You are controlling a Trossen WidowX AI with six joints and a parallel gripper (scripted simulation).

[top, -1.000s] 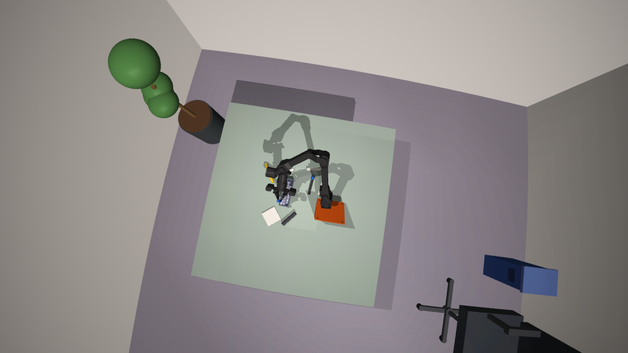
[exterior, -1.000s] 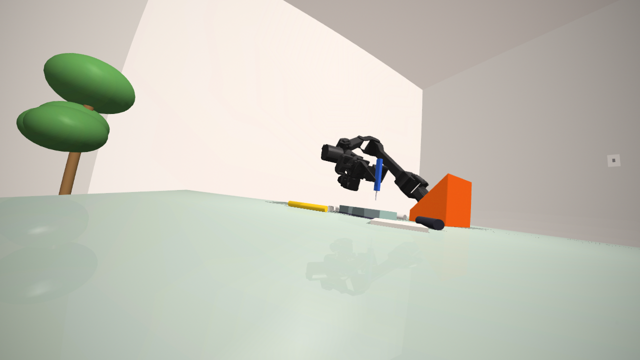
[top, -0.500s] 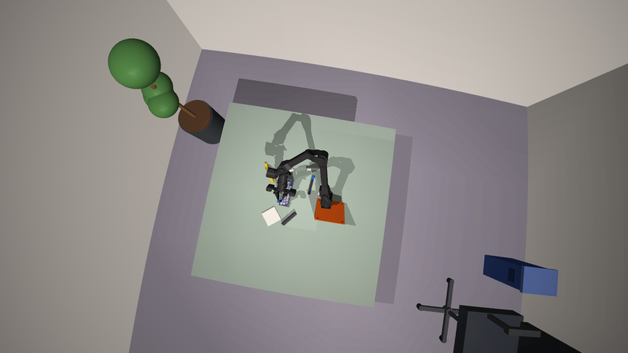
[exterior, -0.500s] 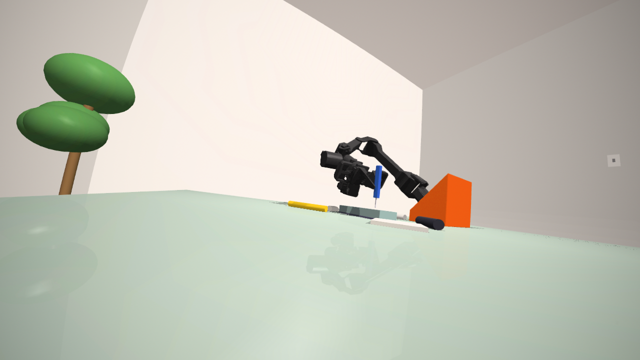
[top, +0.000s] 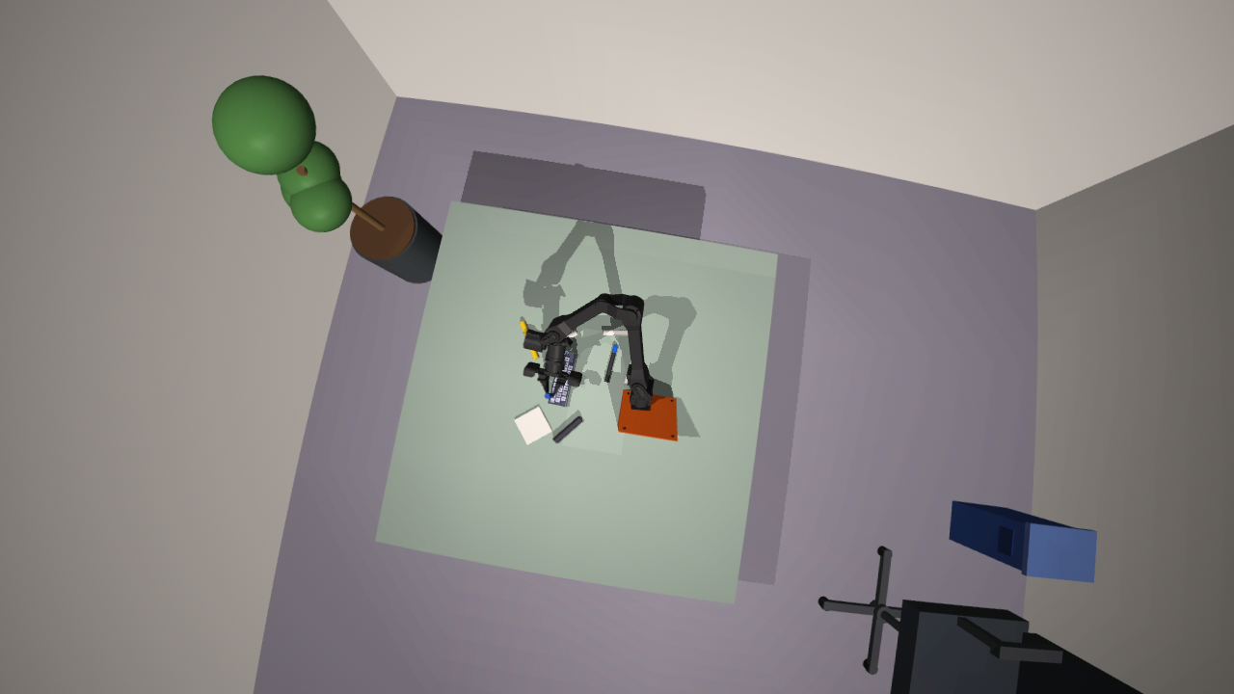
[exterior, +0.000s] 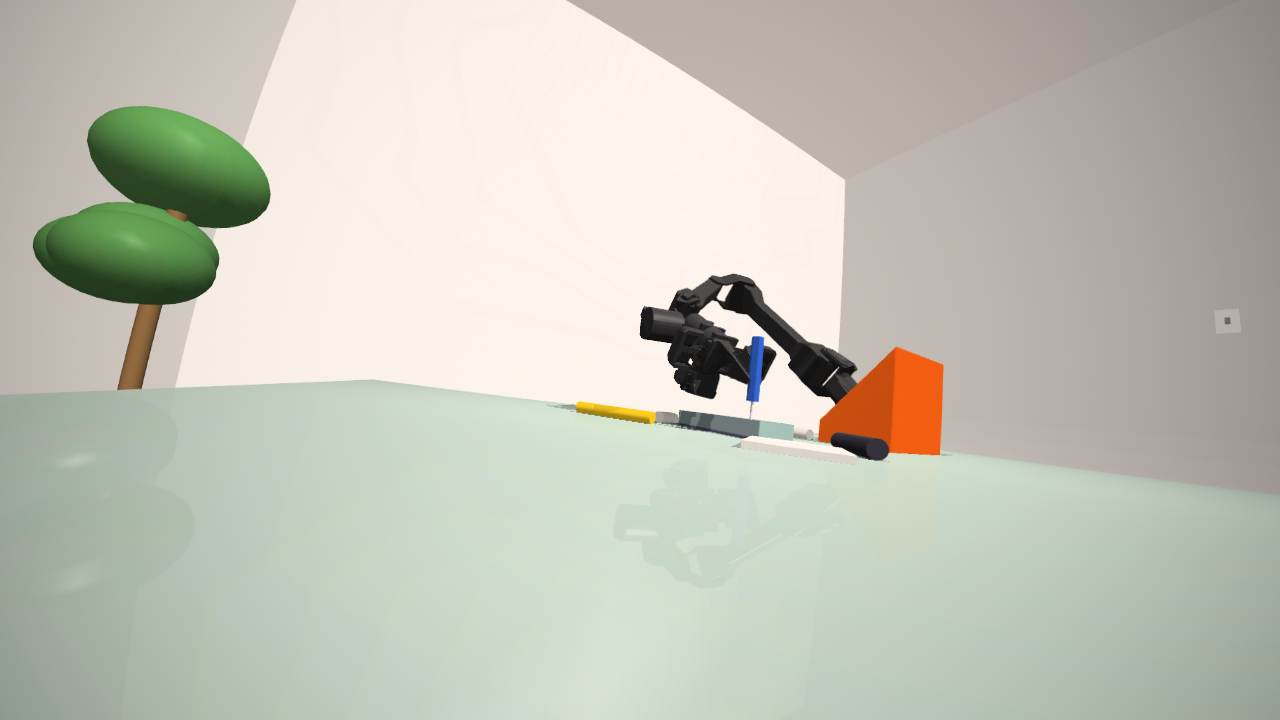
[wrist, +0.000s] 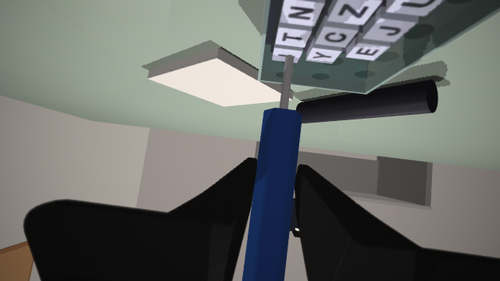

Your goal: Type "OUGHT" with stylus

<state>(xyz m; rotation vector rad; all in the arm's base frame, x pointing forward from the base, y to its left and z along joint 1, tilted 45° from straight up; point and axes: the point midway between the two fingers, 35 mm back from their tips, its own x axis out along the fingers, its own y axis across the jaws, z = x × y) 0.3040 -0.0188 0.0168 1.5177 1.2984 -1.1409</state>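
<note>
Right now the white pad is 11 cm to the left of my gripper tip, 7 cm below it and 6 cm ahead of it. Round my gripper tip: yellow pencil: 19 cm to the right, 11 cm ahead, 7 cm below; blue stylus: 1 cm below.
</note>
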